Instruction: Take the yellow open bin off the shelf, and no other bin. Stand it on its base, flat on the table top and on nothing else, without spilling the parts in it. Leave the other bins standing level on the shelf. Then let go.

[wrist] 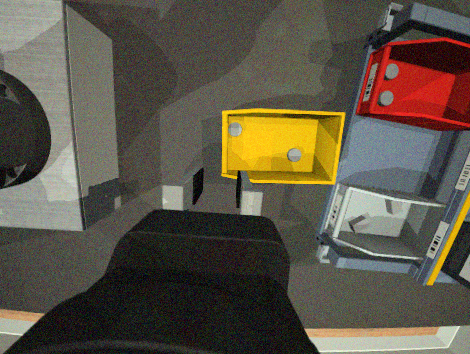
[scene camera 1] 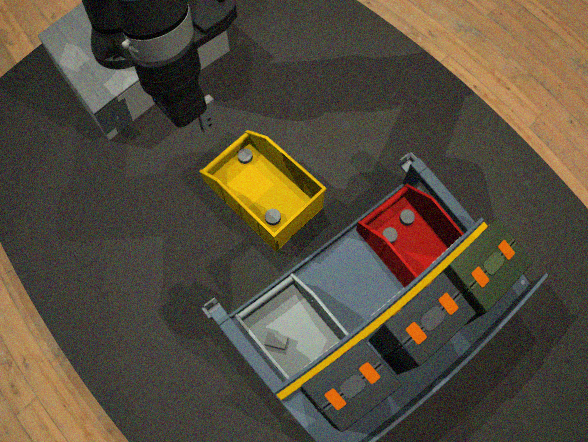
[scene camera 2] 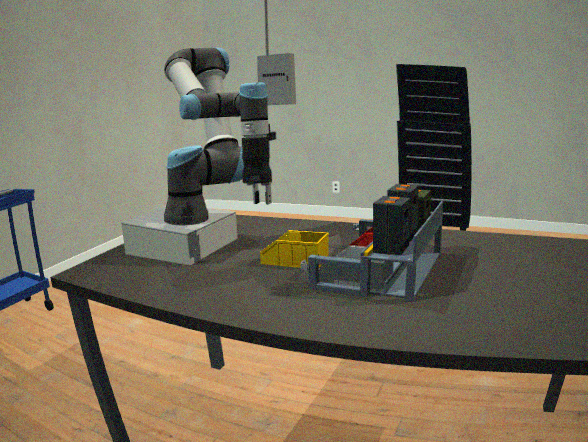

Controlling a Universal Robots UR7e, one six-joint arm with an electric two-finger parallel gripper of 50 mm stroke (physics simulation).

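Places are measured from the arm's base along level axes (x ahead, y left, z up), in millimetres.
Pixels of known places: gripper, fingertip midpoint: (wrist: pixel 220 181) (scene camera 1: pixel 201 118) (scene camera 2: pixel 262 203); arm's base at its link origin: (scene camera 2: pixel 186 218).
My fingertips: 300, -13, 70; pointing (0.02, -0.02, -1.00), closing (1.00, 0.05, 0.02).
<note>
Ahead of a thing's pixels: the offset from my fingertips to its top centre, as dx, dy, dz. "*": to the spot under its first point.
The yellow open bin {+77, +33, -95} (scene camera 1: pixel 255 187) (scene camera 2: pixel 295 255) (wrist: pixel 270 145) stands upright and looks flat on the table top, in front of the shelf (scene camera 1: pixel 237 332) (scene camera 2: pixel 364 275) and apart from it. Two round grey parts lie in it. My gripper (scene camera 1: pixel 205 122) (scene camera 2: pixel 262 200) (wrist: pixel 220 181) is open and empty, well above table height, beyond the bin's low front end and not touching it. The red bin {+304, +154, -89} (scene camera 1: pixel 425 252) (wrist: pixel 425 90) with two round parts and the pale grey bin {+301, -70, -89} (scene camera 1: pixel 305 320) (wrist: pixel 380 225) with blocky grey parts stand level on the shelf, with a gap between them.
Two dark cases {+394, -78, +54} (scene camera 1: pixel 380 395) (scene camera 2: pixel 387 230) and a green case {+402, +153, +27} (scene camera 1: pixel 505 240) with orange latches stand on the shelf unit behind a yellow strip {* +344, +28, -58} (scene camera 1: pixel 382 310). The arm's metal pedestal (scene camera 1: pixel 75 70) (scene camera 2: pixel 155 245) (wrist: pixel 92 125) stands beyond the yellow bin's front end.
</note>
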